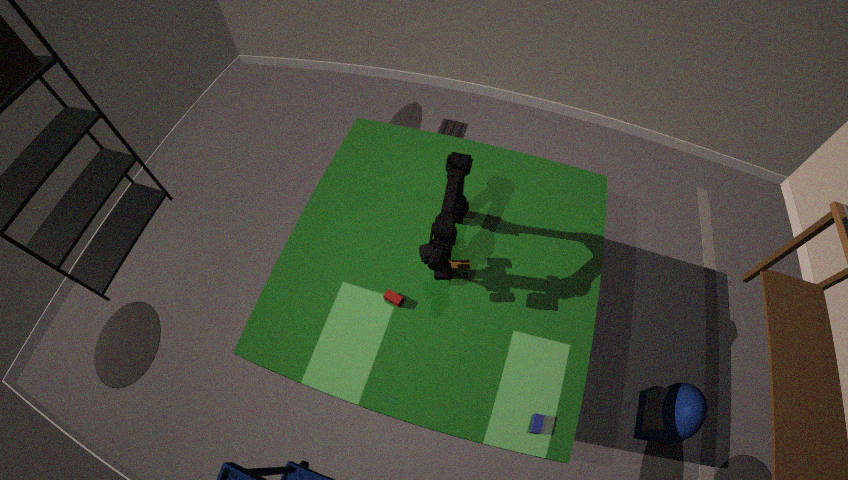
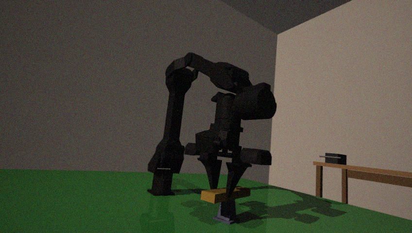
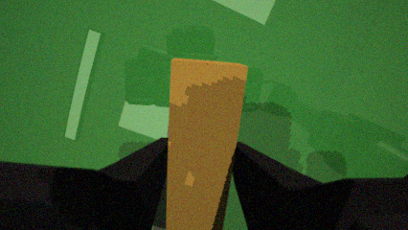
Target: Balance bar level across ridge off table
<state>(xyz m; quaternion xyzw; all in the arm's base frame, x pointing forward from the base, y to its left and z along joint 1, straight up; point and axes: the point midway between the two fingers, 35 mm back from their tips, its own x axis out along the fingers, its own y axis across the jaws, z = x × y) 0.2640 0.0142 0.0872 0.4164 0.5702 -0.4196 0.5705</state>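
Now: gripper tip 3 cm to the right of the orange bar and 1 cm past it. The rest, counted from my gripper tip: red block 17 cm ahead, 14 cm to the right, 4 cm below; then purple block 49 cm to the left, 48 cm ahead, 4 cm below.
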